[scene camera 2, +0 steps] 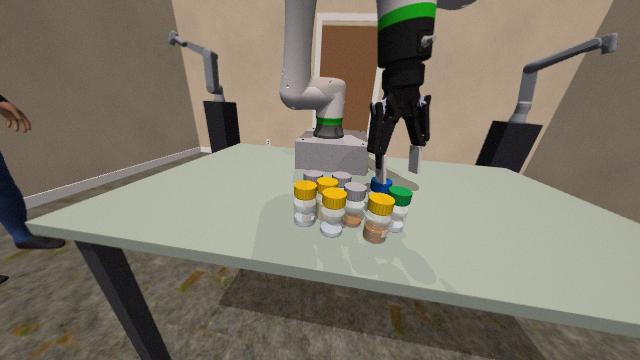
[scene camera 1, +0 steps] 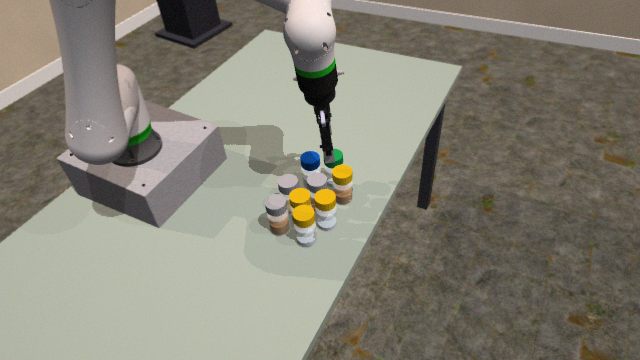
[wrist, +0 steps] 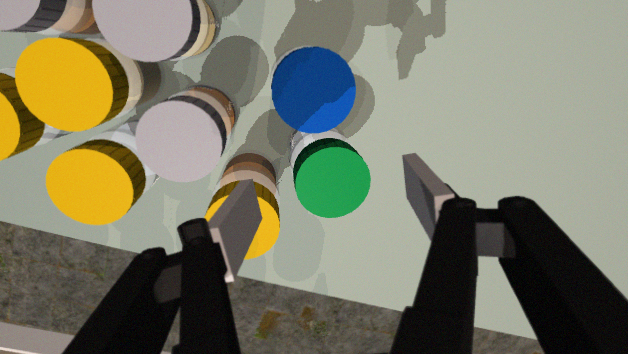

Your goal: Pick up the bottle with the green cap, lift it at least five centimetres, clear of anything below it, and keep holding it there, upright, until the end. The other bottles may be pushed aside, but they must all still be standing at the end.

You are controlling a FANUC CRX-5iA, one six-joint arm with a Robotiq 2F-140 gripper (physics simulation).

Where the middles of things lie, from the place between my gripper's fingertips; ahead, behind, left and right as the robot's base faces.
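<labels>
From my hand: blue-capped bottle (wrist: 313, 89), 5 cm behind, 3 cm to the right, 8 cm below; yellow-capped bottle (scene camera 2: 377, 220), 3 cm to the right, 6 cm ahead, 8 cm below; green-capped bottle (scene camera 2: 402, 196), 1 cm ahead, 1 cm to the left, 8 cm below.
</labels>
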